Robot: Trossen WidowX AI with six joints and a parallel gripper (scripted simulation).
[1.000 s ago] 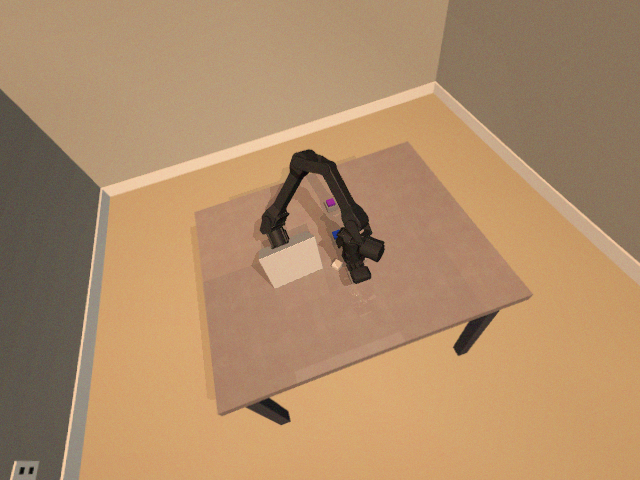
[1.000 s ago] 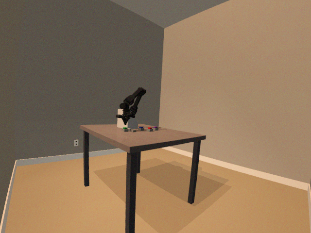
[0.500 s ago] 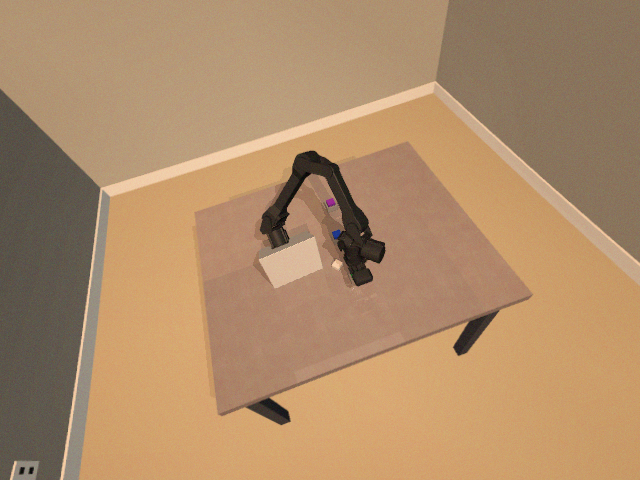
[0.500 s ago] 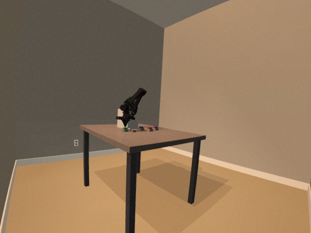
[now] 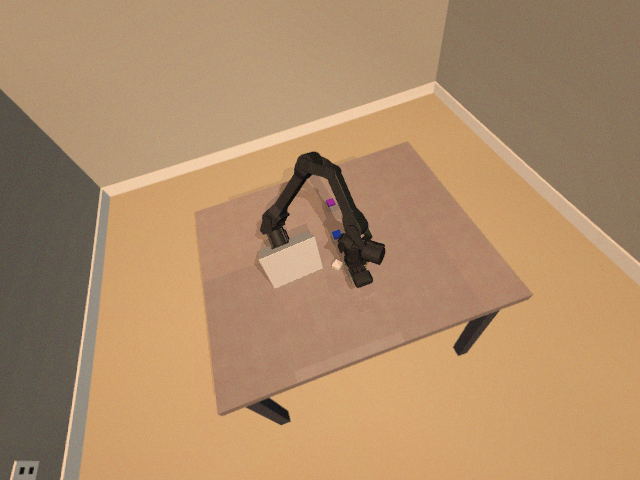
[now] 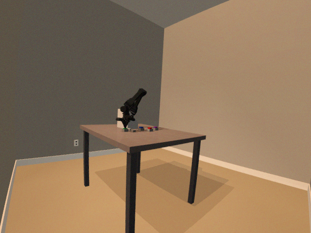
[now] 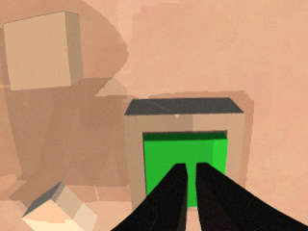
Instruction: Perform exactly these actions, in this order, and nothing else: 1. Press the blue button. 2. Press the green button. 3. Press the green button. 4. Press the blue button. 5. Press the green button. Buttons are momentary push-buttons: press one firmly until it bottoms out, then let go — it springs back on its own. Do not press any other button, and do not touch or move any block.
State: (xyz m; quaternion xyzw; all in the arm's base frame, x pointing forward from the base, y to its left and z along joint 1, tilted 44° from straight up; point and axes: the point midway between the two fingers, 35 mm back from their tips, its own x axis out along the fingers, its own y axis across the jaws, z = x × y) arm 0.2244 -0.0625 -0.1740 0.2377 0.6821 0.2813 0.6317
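The green button lies 10 mm below my gripper tip. The rest, counted from my gripper tip: cream block 70 mm to the left, 50 mm behind, 20 mm below; then red button 250 mm to the left, 70 mm ahead; then blue button 200 mm to the left, 10 mm behind.
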